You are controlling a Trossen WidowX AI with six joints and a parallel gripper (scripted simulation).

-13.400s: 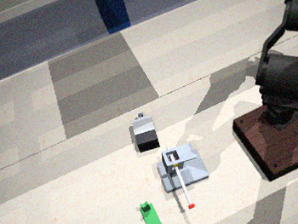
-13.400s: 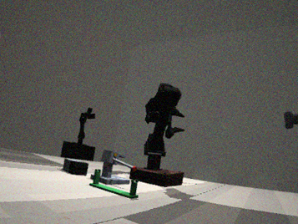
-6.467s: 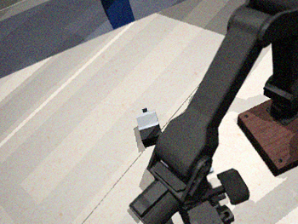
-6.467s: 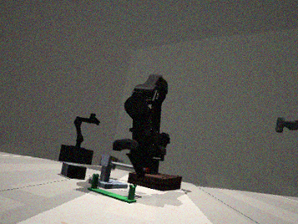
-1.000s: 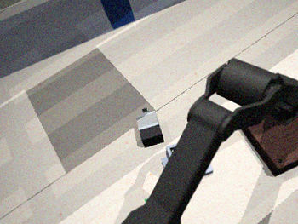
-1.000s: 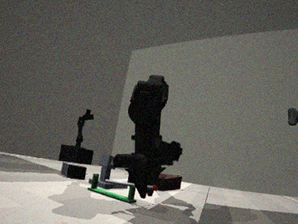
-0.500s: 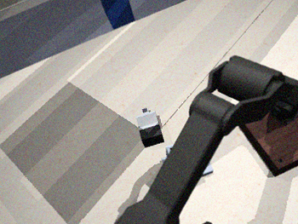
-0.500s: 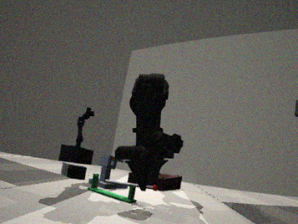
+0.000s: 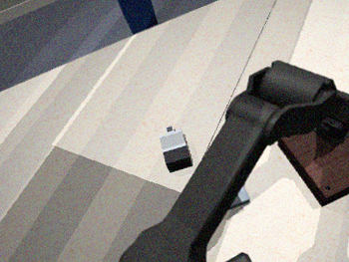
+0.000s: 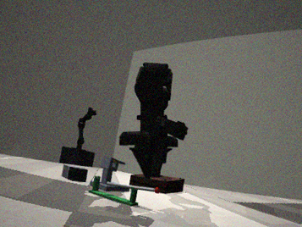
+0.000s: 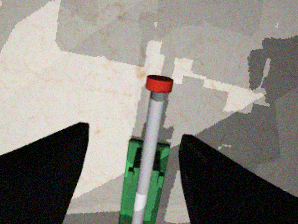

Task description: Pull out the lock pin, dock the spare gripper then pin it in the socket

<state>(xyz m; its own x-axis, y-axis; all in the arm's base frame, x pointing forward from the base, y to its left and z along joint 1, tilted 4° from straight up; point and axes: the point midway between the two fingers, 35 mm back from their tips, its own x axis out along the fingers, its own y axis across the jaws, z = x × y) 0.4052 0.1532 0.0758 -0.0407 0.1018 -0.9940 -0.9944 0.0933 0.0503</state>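
My gripper tip is 10 cm to the left of the green rack and 5 cm above it. From my gripper tip the other things lie so: spare gripper 11 cm behind, 35 cm to the right, 5 cm below; grey mount 13 cm behind, 19 cm to the right, 2 cm below.
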